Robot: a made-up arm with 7 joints.
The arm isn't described. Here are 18 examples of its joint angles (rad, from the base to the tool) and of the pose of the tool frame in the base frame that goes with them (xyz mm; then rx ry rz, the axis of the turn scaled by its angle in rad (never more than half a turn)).
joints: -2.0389 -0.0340 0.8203 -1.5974 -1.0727 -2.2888 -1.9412
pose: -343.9 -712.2 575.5 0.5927 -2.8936 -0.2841
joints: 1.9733 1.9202 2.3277 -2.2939 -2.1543 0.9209 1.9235
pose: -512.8 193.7 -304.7 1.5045 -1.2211 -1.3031
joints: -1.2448 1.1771 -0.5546 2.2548 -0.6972 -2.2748 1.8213
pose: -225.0 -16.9 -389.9 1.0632 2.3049 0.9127
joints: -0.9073 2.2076 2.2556 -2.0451 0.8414 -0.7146 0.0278
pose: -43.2 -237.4 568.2 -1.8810 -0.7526 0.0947
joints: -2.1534 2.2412 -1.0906 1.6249 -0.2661 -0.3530 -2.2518
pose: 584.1 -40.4 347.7 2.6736 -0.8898 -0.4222
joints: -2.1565 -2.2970 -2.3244 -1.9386 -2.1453 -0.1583 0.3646
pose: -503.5 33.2 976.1 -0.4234 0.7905 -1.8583
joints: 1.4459 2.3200 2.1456 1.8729 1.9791 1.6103 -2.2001
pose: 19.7 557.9 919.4 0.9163 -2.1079 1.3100
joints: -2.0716 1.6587 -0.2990 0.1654 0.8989 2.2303 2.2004
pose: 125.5 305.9 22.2 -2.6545 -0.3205 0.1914
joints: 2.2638 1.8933 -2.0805 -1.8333 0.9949 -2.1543 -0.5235
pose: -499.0 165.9 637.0 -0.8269 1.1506 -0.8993
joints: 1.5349 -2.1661 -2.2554 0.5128 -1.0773 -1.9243 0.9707
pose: 118.6 826.9 520.6 -1.6096 -1.0779 -1.7231
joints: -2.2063 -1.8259 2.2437 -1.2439 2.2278 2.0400 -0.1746
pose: -254.4 -256.4 797.3 -0.7500 2.2722 -1.1682
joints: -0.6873 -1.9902 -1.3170 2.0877 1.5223 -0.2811 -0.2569
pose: 211.6 113.7 251.0 2.3737 -0.8286 0.9171
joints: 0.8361 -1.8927 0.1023 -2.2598 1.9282 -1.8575 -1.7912
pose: 501.5 -50.5 -106.8 0.8396 -1.0804 -1.4928
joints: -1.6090 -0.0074 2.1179 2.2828 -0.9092 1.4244 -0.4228
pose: -11.5 -348.3 488.6 -2.1156 1.1035 0.5093
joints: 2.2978 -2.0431 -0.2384 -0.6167 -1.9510 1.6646 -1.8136
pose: -376.1 -85.7 49.8 0.0163 0.5408 -0.7665
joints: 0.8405 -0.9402 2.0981 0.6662 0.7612 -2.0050 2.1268
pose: 648.5 95.9 957.8 -1.1140 -0.3339 -0.7772
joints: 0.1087 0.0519 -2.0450 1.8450 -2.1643 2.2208 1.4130
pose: 158.5 -98.4 518.9 -0.3693 0.5399 -2.5528
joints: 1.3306 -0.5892 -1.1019 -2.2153 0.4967 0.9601 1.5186
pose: 823.6 358.6 -42.3 2.8874 -0.9631 0.5403
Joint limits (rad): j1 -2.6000..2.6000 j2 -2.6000..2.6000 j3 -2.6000..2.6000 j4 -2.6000..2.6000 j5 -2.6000..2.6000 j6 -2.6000..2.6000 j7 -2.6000..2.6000
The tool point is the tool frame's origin. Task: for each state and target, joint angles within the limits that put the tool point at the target. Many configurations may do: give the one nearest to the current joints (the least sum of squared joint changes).
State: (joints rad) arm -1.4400 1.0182 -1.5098 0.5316 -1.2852 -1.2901 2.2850
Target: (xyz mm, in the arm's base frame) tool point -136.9 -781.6 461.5
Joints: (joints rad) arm -2.0232 1.0086 -1.7430 0.1197 -1.8918 -1.6858 2.3359
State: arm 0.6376 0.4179 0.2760 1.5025 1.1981 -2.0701 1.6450
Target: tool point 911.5 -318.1 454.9
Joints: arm 0.6158 0.2932 0.4322 1.5810 1.2776 -1.9219 1.7529
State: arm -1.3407 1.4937 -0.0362 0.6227 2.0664 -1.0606 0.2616
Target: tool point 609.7 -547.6 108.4
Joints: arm -0.9484 1.7303 0.1142 0.5728 2.1081 -0.8077 0.7155
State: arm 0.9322 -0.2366 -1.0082 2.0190 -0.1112 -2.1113 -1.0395
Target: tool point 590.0 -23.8 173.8
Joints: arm 1.6319 -0.1294 -0.7107 2.3369 0.1338 -2.0162 -0.7640
